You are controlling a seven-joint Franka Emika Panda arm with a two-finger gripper.
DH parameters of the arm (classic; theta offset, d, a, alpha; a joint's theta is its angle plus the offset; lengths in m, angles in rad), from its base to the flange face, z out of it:
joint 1: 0 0.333 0 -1.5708
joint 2: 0 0 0 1.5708
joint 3: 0 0.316 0.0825 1.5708
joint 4: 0 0 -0.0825 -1.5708
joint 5: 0 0.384 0 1.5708
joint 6: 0 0 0.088 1.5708
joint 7: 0 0.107 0 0
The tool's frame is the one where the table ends.
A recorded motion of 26 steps. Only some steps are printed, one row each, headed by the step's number.
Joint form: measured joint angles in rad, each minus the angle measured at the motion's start. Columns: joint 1, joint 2, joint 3, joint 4, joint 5, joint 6, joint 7.
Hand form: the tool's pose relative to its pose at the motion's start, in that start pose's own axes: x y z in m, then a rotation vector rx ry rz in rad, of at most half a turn. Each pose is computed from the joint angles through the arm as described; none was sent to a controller.
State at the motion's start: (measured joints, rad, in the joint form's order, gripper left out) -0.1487 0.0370 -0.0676 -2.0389 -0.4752 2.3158 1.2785
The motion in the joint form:
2: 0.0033 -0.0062 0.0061 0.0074 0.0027 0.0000 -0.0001
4: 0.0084 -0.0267 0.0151 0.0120 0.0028 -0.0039 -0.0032
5: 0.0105 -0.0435 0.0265 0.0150 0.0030 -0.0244 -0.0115
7: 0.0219 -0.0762 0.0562 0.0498 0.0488 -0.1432 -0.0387
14: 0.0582 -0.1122 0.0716 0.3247 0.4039 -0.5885 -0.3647
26: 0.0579 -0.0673 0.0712 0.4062 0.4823 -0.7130 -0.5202
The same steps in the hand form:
2: -0.0007 -0.0040 -0.0081 0.0153 0.0046 -0.0020
4: -0.0016 -0.0071 -0.0237 0.0376 0.0152 -0.0087
5: -0.0041 -0.0082 -0.0350 0.0395 0.0185 -0.0219
7: -0.0116 -0.0109 -0.0648 0.0076 -0.0187 -0.0352
14: -0.0051 -0.0134 -0.1806 0.0369 -0.3465 -0.2078
26: -0.0083 -0.0192 -0.1851 0.0375 -0.4595 -0.3578

